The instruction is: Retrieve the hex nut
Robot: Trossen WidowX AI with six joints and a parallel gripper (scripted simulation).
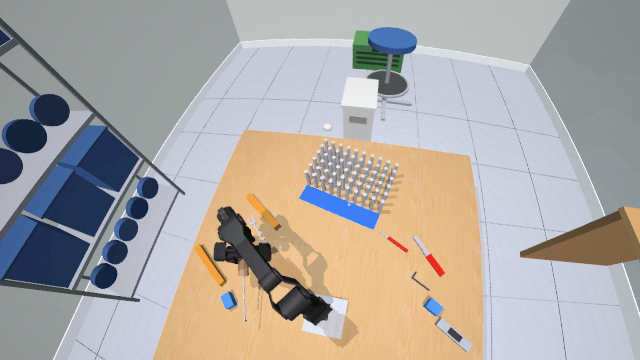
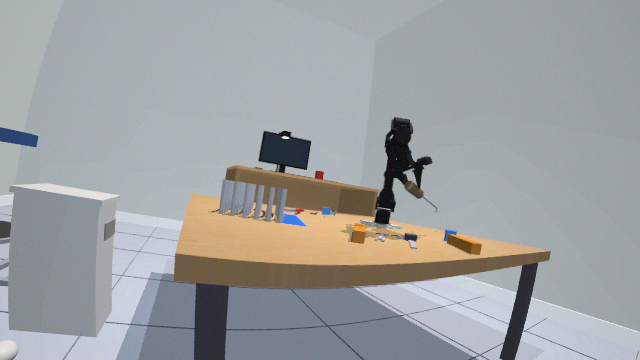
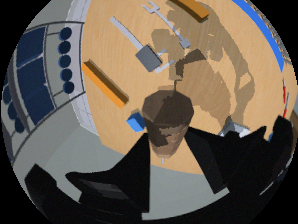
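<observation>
My gripper tip is now 100 mm past the brown-handled hook tool, 20 mm to the left of it and 30 mm above it. The rest, counted from my gripper tip: red screwdriver 220 mm ahead, 520 mm to the right, 160 mm below; blue taped strip 340 mm ahead, 290 mm to the right, 170 mm below; small wrench 170 mm ahead, 40 mm to the left, 170 mm below.
</observation>
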